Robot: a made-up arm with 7 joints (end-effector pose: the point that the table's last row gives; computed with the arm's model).
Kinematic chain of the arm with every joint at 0, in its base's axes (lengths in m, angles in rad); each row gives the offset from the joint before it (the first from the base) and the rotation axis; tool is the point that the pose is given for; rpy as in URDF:
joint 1: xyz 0 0.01 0.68 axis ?
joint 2: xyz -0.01 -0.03 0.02 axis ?
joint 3: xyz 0 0.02 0.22 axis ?
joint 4: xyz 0.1 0 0.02 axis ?
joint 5: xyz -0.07 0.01 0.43 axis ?
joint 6: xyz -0.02 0.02 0 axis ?
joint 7: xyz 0.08 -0.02 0 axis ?
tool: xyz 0 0 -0.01 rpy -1.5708 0 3.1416
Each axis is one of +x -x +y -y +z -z.
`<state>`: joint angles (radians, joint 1 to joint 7).
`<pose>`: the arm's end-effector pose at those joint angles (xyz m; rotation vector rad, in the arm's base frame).
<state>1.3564 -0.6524 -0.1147 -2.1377 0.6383 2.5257 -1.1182</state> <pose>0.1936 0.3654 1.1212 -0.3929 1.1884 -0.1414</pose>
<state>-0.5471 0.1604 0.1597 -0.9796 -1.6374 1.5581 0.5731</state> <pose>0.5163 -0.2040 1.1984 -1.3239 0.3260 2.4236</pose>
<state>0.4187 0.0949 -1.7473 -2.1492 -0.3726 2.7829 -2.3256</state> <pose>0.1853 -0.5477 0.8194 -1.5700 0.9274 -1.9159</pose>
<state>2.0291 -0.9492 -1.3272 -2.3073 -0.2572 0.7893 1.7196</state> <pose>0.3750 0.3132 0.7563 0.4604 -0.7134 2.2569</pose>
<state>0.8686 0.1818 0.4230 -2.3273 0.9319 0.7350 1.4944</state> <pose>0.0761 0.4530 0.5701 0.9338 0.0739 1.9976</pose>
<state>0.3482 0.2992 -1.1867 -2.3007 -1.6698 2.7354 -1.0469</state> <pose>0.3770 -0.3092 0.5915 -2.0989 0.4345 -1.6195</pose>
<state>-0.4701 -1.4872 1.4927 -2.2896 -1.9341 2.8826 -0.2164</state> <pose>0.2295 0.4166 0.6356 -1.0122 -1.9180 -0.9394</pose>
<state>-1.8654 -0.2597 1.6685 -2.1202 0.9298 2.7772 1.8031</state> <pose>0.5418 -0.1244 0.8005 -1.6691 -0.9359 -0.2205</pose>
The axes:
joint 1: +z
joint 2: +y
joint 3: +z
joint 4: -y
joint 5: +z
joint 6: -y
joint 7: -z

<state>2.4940 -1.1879 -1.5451 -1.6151 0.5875 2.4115 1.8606</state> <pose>0.6365 0.2892 0.8163 0.1950 -1.1209 0.0300</pose>
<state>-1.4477 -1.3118 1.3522 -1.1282 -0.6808 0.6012 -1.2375</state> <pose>0.4261 0.4935 0.9476 0.8206 -0.1941 2.4742</pose>
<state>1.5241 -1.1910 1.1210 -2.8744 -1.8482 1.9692 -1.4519</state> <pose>-0.2620 0.2600 0.6885 0.0945 -2.4811 -1.1993</pose>
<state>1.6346 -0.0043 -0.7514 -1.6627 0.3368 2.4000 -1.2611</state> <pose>0.4035 0.4556 1.0343 -0.5924 0.8861 -0.6387</pose>
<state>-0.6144 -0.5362 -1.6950 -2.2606 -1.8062 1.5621 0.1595</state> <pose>-0.3422 -0.4152 0.6480 -0.0567 -0.6548 1.0372</pose>
